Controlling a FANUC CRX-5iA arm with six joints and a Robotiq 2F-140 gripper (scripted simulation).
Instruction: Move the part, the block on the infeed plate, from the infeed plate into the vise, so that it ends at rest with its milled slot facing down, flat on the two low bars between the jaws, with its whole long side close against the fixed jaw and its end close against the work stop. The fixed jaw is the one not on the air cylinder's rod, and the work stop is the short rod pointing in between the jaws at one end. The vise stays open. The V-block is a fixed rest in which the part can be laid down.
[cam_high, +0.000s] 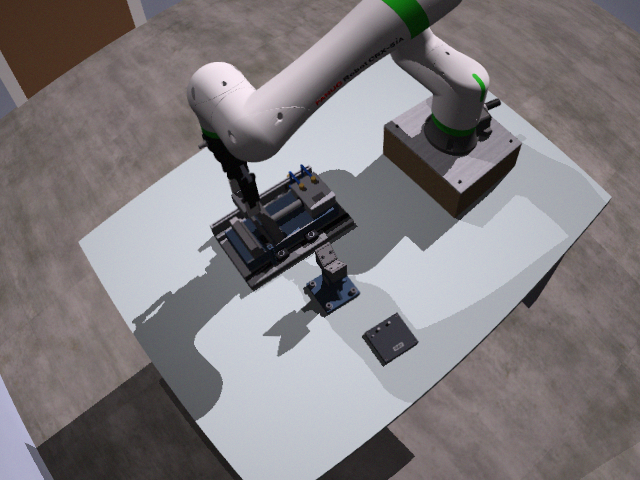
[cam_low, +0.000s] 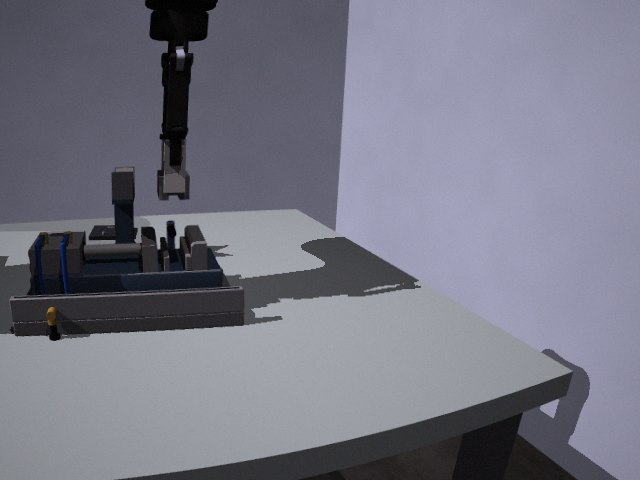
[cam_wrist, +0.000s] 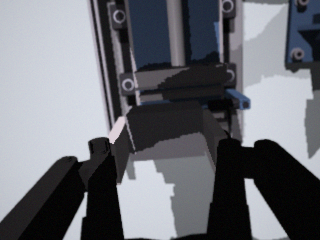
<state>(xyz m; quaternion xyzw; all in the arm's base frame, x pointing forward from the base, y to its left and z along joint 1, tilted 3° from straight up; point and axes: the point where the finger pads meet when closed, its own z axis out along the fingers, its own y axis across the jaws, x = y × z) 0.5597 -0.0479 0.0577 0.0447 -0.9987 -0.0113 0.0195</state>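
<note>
Right now my hand is 12 cm above the fixed jaw, 3 cm short of it and 2 cm to the right of it. Round my hand: moving jaw 12 cm below, 3 cm behind, 2 cm to the left; part 3 cm below; black work stop 11 cm below, 7 cm to the left.
</note>
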